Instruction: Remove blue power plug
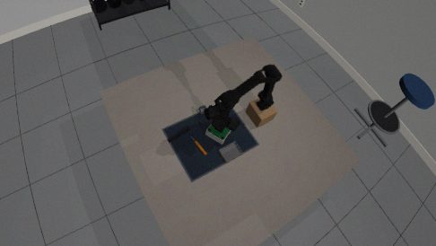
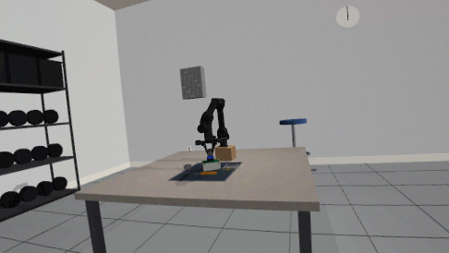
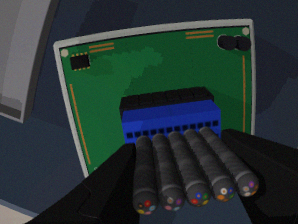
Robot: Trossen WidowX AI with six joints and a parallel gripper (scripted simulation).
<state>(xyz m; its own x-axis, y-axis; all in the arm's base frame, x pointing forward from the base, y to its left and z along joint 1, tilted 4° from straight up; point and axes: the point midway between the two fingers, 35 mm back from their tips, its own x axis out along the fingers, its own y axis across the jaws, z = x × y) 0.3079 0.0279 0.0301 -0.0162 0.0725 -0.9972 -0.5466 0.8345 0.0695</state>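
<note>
Now: gripper tip 2 cm above the blue power plug. Round my gripper tip: dark blue mat 5 cm ahead, 10 cm below; dark spudger bar 22 cm ahead, 8 cm to the right, 10 cm below.
</note>
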